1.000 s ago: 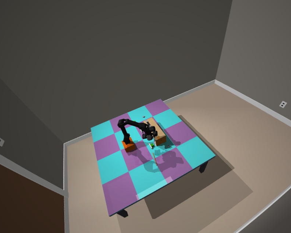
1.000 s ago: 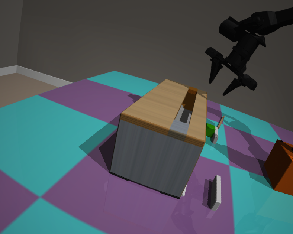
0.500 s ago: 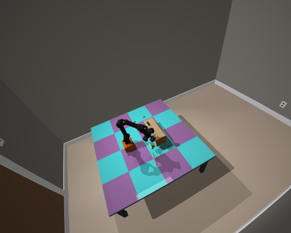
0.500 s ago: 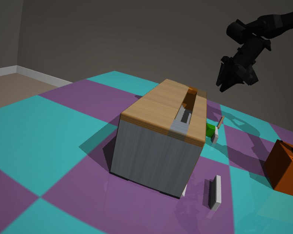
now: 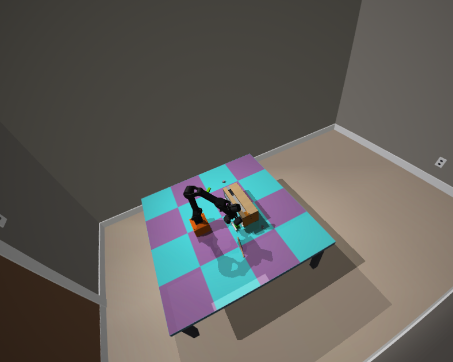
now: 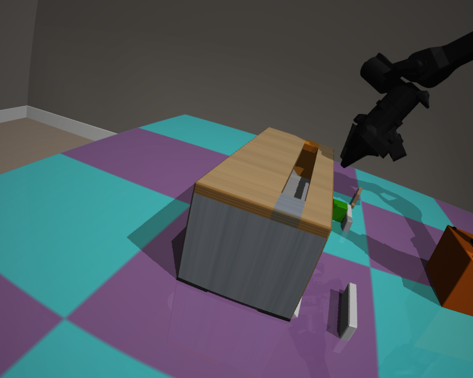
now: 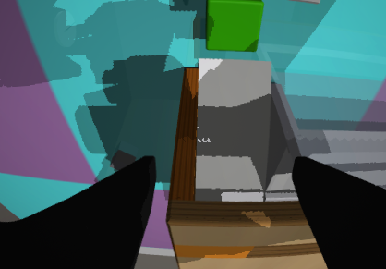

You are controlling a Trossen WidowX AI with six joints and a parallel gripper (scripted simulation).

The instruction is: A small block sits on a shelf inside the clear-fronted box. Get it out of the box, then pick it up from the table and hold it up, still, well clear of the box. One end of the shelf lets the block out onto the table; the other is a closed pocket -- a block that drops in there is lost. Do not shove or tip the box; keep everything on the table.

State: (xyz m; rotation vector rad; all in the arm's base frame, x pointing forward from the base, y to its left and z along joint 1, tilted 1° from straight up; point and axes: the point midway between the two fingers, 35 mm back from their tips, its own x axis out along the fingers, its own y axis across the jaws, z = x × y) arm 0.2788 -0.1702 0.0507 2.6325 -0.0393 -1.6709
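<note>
Right now the green block is 100 mm below my gripper tip, 30 mm behind it and 10 mm to the left of it. The rest, counted from my gripper tip: wooden-topped box (160 mm to the left, 60 mm ahead, 50 mm below); thin brown stick (170 mm to the right, 110 mm below, 90 mm behind).
</note>
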